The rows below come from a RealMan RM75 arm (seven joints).
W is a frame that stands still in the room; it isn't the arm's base.
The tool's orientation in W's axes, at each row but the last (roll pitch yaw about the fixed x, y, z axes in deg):
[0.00 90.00 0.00]
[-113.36 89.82 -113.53]
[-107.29 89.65 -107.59]
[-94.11 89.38 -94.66]
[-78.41 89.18 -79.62]
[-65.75 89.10 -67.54]
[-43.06 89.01 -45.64]
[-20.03 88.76 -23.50]
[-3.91 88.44 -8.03]
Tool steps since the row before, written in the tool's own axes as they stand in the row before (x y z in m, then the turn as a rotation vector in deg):
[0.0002 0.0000 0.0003 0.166 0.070 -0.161]
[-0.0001 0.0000 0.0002 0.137 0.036 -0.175]
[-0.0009 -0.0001 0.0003 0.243 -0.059 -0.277]
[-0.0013 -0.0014 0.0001 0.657 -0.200 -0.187]
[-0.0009 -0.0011 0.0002 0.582 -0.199 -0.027]
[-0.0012 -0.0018 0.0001 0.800 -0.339 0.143]
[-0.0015 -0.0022 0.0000 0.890 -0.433 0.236]
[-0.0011 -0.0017 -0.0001 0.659 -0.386 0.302]
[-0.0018 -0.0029 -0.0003 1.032 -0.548 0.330]
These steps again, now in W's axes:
[0.0003 0.0000 -0.0002 -0.161 0.070 -0.166]
[0.0002 0.0000 0.0001 -0.175 0.036 -0.137]
[0.0003 -0.0001 0.0009 -0.278 -0.059 -0.242]
[0.0001 -0.0014 0.0013 -0.189 -0.205 -0.655]
[0.0002 -0.0011 0.0009 -0.030 -0.207 -0.579]
[0.0000 -0.0018 0.0012 0.137 -0.355 -0.794]
[-0.0001 -0.0022 0.0015 0.227 -0.454 -0.882]
[-0.0002 -0.0017 0.0011 0.291 -0.409 -0.650]
[-0.0006 -0.0029 0.0018 0.317 -0.574 -1.022]

